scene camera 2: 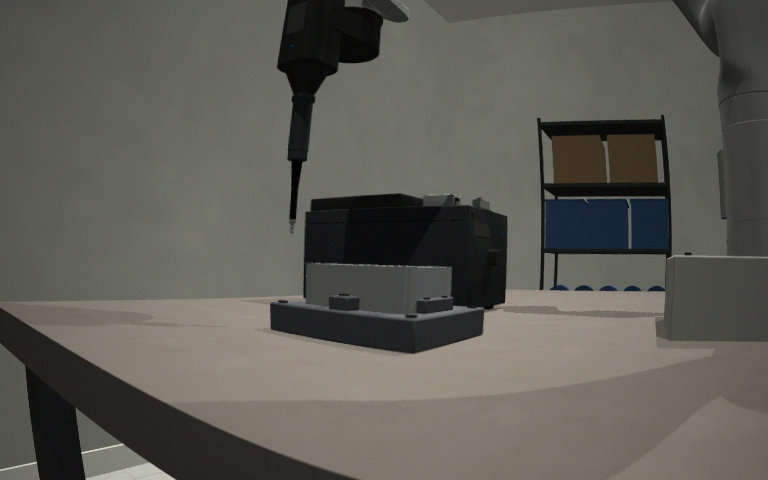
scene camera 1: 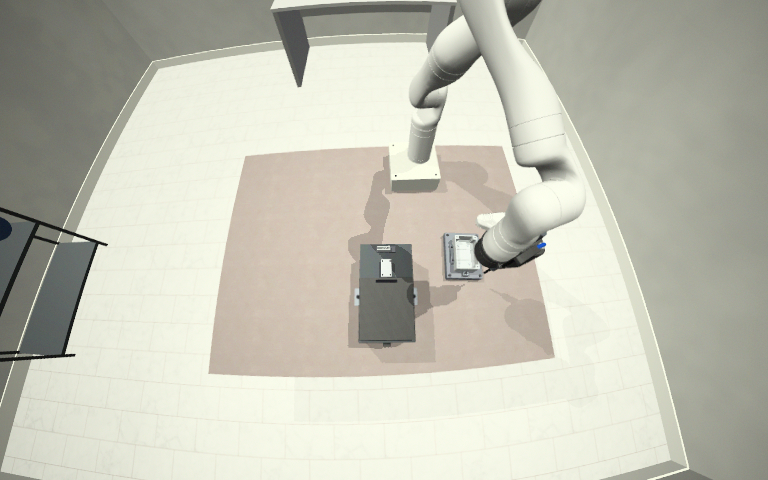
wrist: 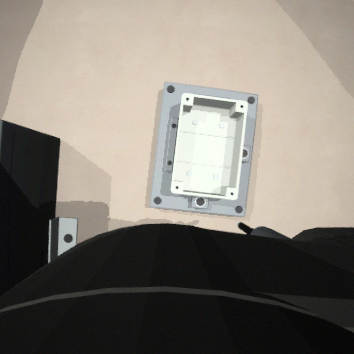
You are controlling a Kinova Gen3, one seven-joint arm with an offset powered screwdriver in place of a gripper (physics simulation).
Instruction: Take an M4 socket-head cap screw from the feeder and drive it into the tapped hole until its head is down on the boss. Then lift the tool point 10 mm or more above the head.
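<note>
My screwdriver (scene camera 1: 485, 271) (scene camera 2: 292, 219) (wrist: 242, 226) points down, with a small light screw (scene camera 2: 292, 226) on its bit tip, head up and shank down. In scene camera 2 the screw hangs in the air, higher than the white housing (scene camera 1: 466, 249) (scene camera 2: 353, 283) (wrist: 205, 150) and left of it. In the wrist view the bit tip shows below the housing's lower right corner; the screw is hidden there. The open-topped housing has a dark hole in each corner boss; the lower right hole (wrist: 232, 193) looks empty. The dark feeder (scene camera 1: 386, 311) (scene camera 2: 396, 237) (wrist: 27, 200) stands apart from the housing.
The housing sits in a grey fixture plate (scene camera 1: 447, 270) (scene camera 2: 351, 331) (wrist: 161, 150) with small side clamps and dark corner bolts. The arm's pale base block (scene camera 1: 415, 184) (scene camera 2: 713, 300) stands on the table. A shelf rack (scene camera 2: 606, 187) with boxes stands behind.
</note>
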